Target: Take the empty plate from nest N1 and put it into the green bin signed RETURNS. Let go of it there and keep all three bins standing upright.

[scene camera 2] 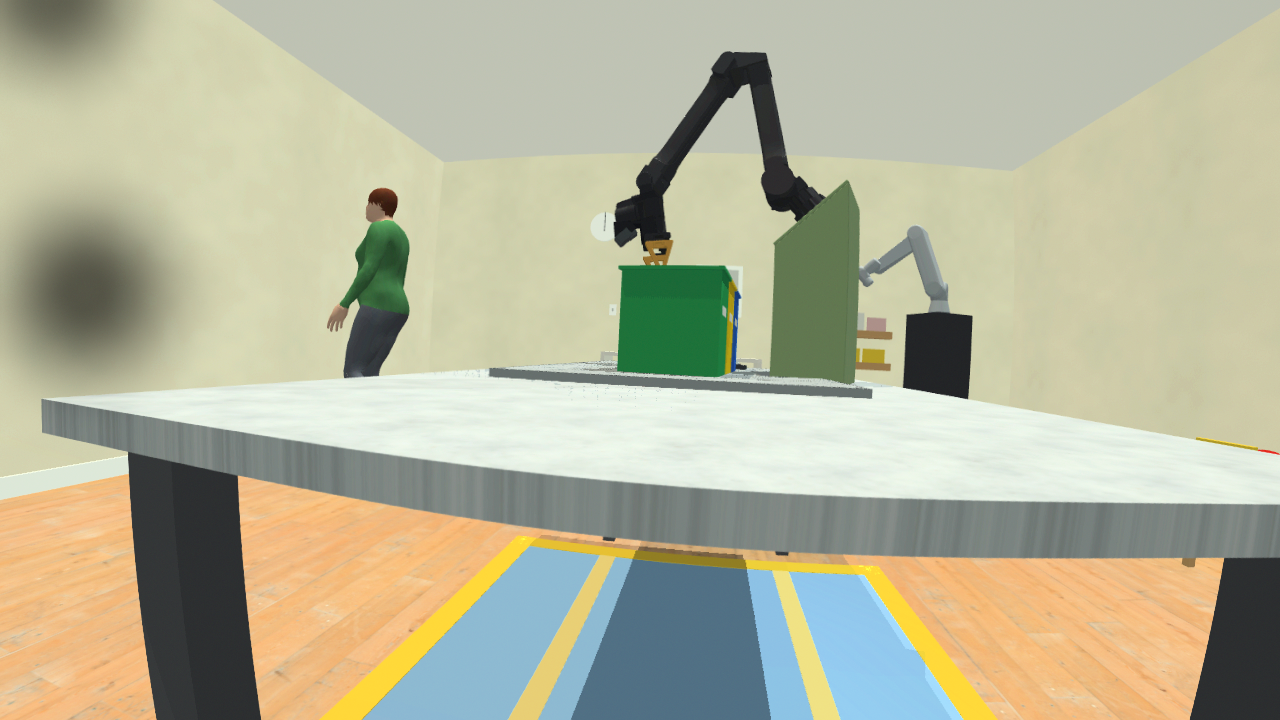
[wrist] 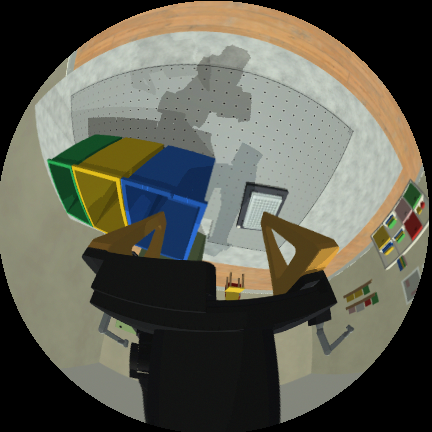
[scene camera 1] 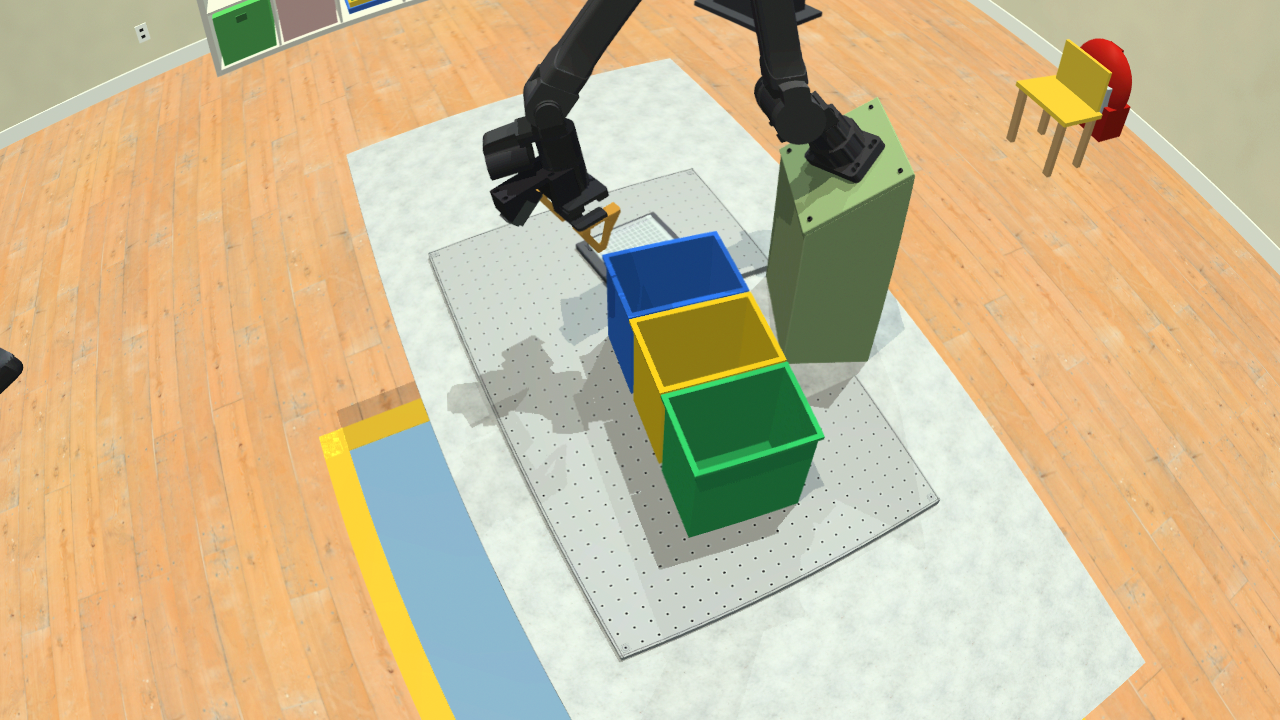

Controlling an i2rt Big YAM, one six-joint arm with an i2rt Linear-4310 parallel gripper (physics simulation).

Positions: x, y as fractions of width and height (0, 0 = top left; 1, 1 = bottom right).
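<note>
I can see a gridded plate (scene camera 1: 0.50, 0.32), and the wrist view gives me the plate (wrist: 0.60, 0.47) too. My own gripper (scene camera 1: 0.46, 0.33) is visible as well, and from the wrist I see the gripper (wrist: 0.49, 0.50) again.
</note>
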